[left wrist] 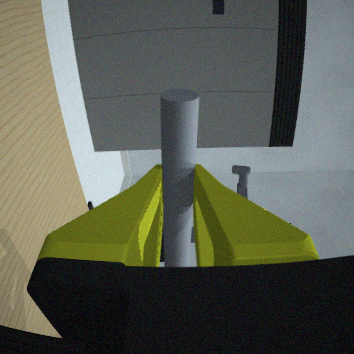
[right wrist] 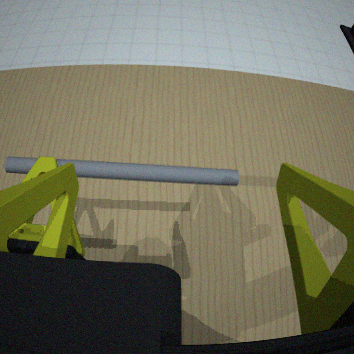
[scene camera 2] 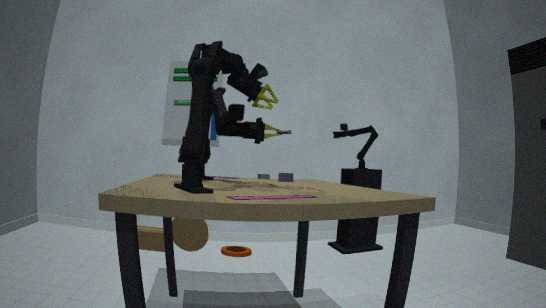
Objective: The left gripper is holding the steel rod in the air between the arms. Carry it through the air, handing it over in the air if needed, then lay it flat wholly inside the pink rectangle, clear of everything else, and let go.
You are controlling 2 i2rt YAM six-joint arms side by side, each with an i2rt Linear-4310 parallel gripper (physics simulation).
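Frame: origin at the left arm's base, x ahead, y left, z up, level; millimetres.
Seen in the pictures: left gripper, fingertip midpoint: (left wrist: pixel 177 175) (right wrist: pixel 49 161) (scene camera 2: pixel 281 132); right gripper, fingertip midpoint: (right wrist: pixel 176 174) (scene camera 2: pixel 275 105); right arm's base, origin of the base link: (scene camera 2: pixel 191 189).
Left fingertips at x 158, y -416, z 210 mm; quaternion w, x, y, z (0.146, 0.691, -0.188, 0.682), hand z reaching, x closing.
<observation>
Offsets run from my left fingertips to a thing's top centre. "*": to the spot under its first point. Level surfaces: height alone.
The grey steel rod @[dx -32, dy -51, dz +10 mm] (scene camera 2: pixel 284 132) (left wrist: pixel 180 130) (right wrist: pixel 150 171) is held level in the air, high above the table. My left gripper (scene camera 2: pixel 278 132) (left wrist: pixel 177 175) is shut on it near one end, which shows at the left in the right wrist view. My right gripper (scene camera 2: pixel 274 100) (right wrist: pixel 176 174) is open and empty. It is tilted downward, above and behind the rod in scene camera 2. In the right wrist view the rod's free end lies between the two fingers in the picture, apart from both. The pink rectangle @[* dx -357, dy -397, dz -209 mm] (scene camera 2: pixel 272 197) lies on the table near its front edge, far below the rod.
The wooden table @[dz -210 mm] (scene camera 2: pixel 350 202) bears a purple block @[dx +219, dy +211, dz -170 mm] (scene camera 2: pixel 285 177) and a grey block @[dx +249, dy +427, dz -185 mm] (scene camera 2: pixel 263 176) toward the back. A purple strip @[* dx +54, dy +505, dz -209 mm] (scene camera 2: pixel 225 177) lies behind the arm bases. A black pedestal (scene camera 2: pixel 357 215) with a small arm stands beyond the table.
</observation>
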